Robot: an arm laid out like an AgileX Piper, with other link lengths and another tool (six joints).
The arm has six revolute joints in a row. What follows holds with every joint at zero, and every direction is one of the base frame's. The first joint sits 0.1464 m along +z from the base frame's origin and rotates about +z. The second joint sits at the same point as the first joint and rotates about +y. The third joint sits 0.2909 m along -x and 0.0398 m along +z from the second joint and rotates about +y. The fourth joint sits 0.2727 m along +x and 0.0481 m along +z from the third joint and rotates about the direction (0.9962, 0, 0.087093). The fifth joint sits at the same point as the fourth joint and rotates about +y. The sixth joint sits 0.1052 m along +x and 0.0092 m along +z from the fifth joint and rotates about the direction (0.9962, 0, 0.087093). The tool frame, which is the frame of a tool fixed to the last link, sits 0.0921 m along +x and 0.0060 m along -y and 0.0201 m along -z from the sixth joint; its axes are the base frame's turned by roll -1.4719, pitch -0.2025 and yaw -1.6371 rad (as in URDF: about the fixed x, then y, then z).
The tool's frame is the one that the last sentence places.
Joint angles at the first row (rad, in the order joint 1, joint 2, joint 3, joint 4, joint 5, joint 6):
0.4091, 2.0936, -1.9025, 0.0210, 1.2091, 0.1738
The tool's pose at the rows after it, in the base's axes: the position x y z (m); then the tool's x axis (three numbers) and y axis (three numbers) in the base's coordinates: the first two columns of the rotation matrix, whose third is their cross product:
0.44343, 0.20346, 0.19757, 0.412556, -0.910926, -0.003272, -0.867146, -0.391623, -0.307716
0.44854, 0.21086, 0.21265, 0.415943, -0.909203, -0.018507, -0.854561, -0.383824, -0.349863
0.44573, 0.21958, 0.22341, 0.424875, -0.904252, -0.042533, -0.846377, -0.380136, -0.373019
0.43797, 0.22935, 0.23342, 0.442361, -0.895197, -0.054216, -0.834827, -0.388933, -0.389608
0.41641, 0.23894, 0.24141, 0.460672, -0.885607, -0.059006, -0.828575, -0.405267, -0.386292
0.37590, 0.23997, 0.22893, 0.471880, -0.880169, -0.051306, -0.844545, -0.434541, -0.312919
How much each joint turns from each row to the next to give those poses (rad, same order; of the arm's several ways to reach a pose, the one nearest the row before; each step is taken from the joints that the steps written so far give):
0.0000, -0.0054, -0.0572, 0.0379, 0.0089, -0.0009
0.0033, 0.0000, -0.0479, 0.0159, 0.0035, 0.0000
0.0089, -0.0123, -0.0136, 0.0245, 0.0012, 0.0000
0.0199, -0.0227, 0.0045, 0.0114, 0.0001, 0.0018
0.0371, -0.0580, 0.0631, -0.0019, -0.0034, 0.0171
0.0498, -0.0846, 0.1622, -0.0187, -0.0022, 0.0351

